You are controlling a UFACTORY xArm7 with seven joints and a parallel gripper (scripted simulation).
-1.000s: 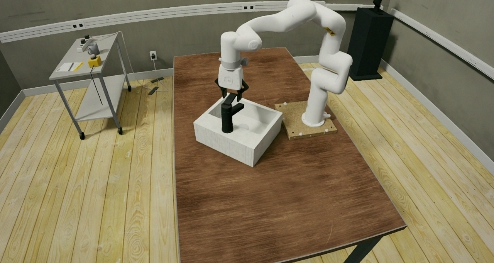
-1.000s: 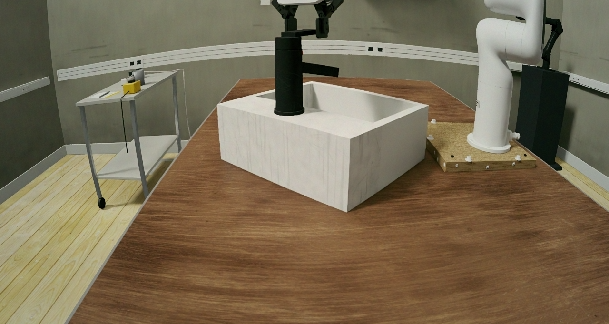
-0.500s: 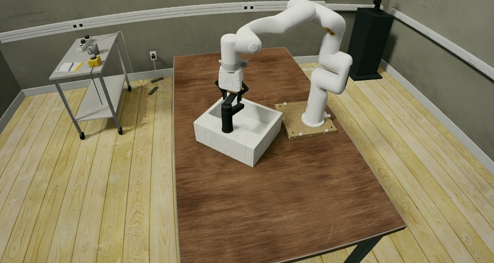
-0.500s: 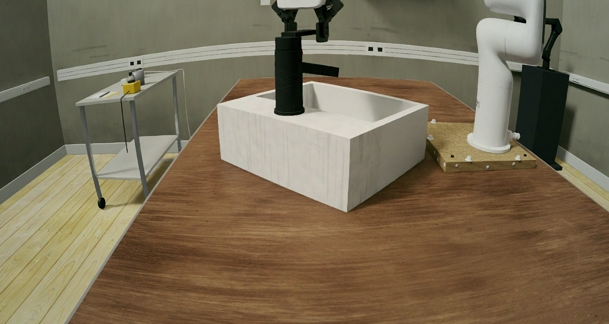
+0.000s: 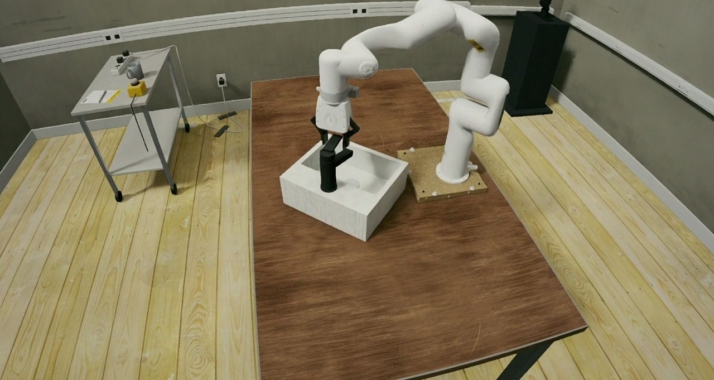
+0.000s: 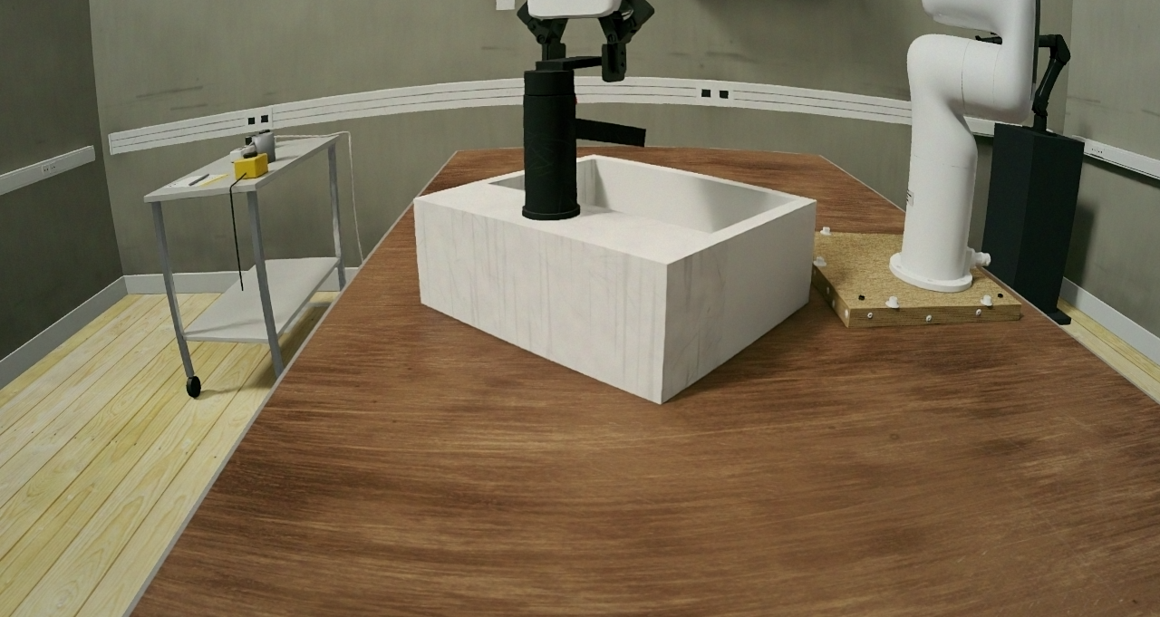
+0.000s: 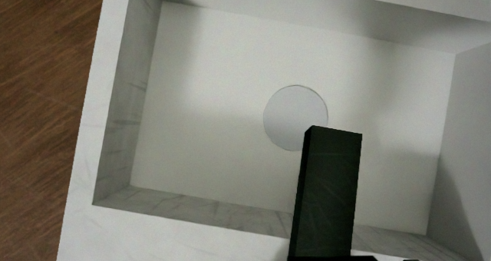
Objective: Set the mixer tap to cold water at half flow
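Right now the lever is 1 cm ahead of my hand and 2 cm to the left of it. Also, from my hand: black mixer tap 2 cm ahead, 3 cm to the left, 4 cm below; then white sink block 5 cm behind, 4 cm to the right, 23 cm below.
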